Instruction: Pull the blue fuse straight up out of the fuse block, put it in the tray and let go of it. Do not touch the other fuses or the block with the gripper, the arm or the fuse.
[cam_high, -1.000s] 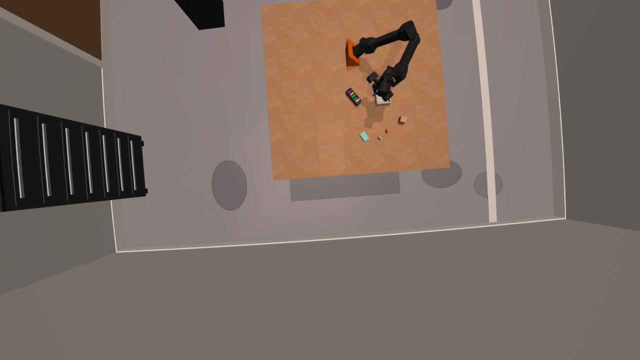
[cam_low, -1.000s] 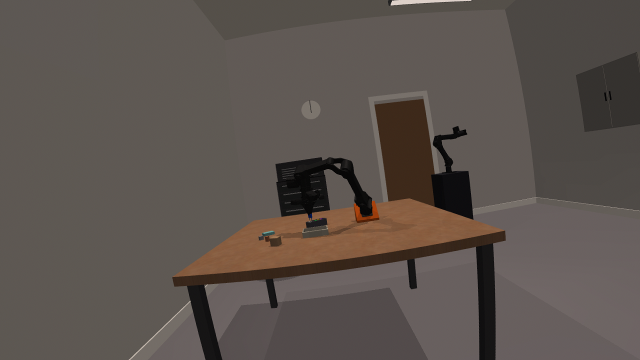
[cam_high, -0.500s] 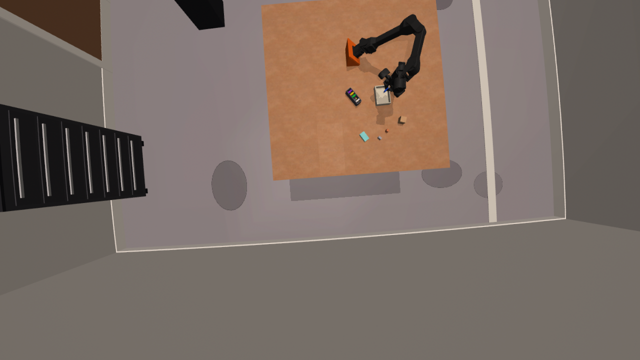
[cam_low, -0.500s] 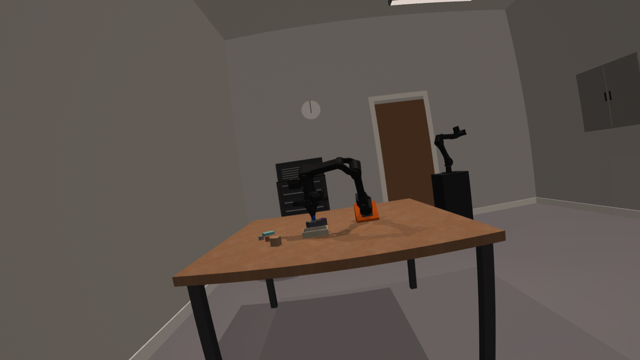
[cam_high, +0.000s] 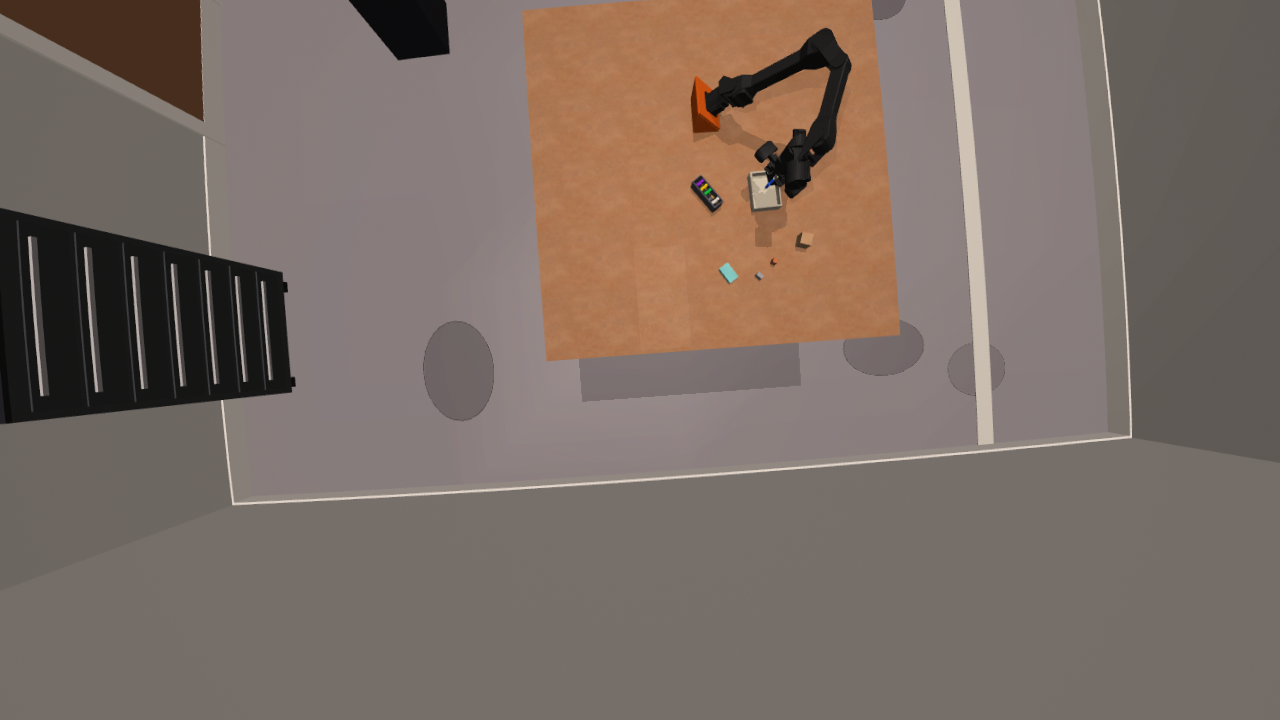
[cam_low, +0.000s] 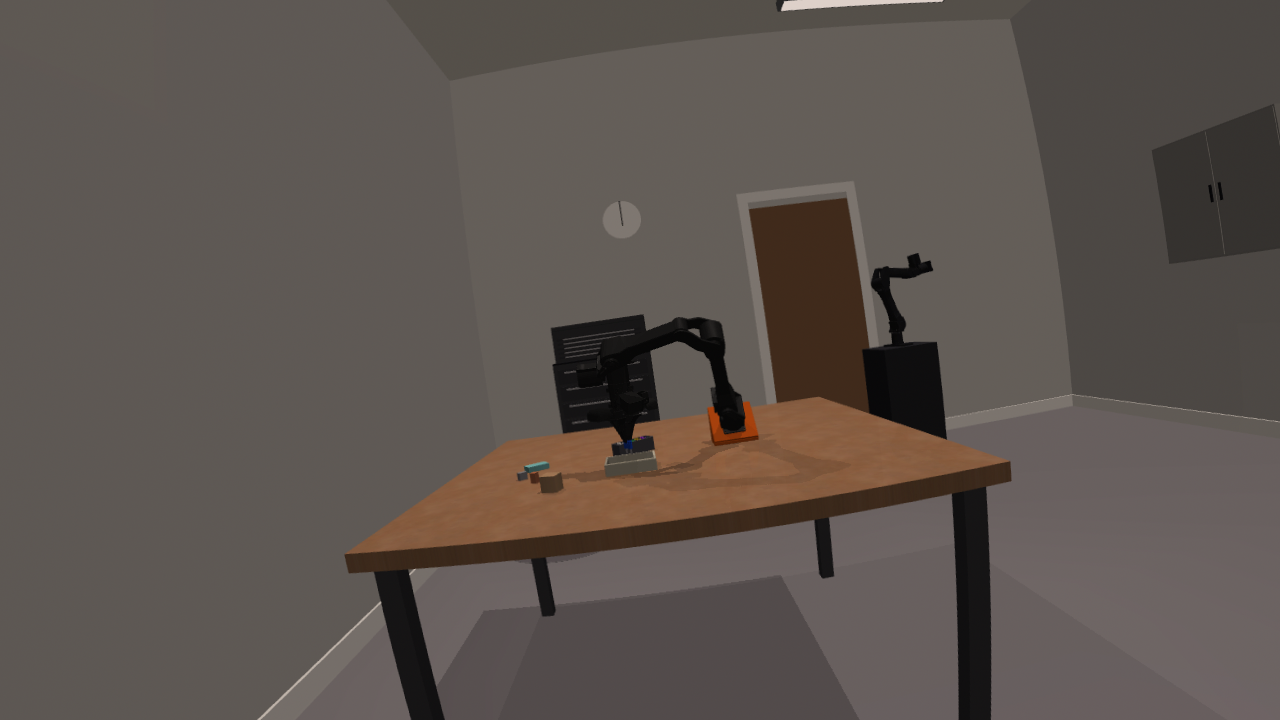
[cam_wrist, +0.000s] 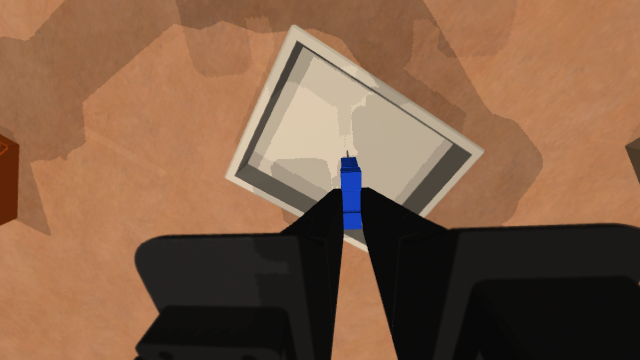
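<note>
My gripper tip is now 10 mm above the blue fuse. Also, from my gripper tip: pale tray: 70 mm below; then white fuse: 30 mm ahead, 180 mm to the right, 50 mm below; then green fuse: 210 mm to the right, 50 mm below.
</note>
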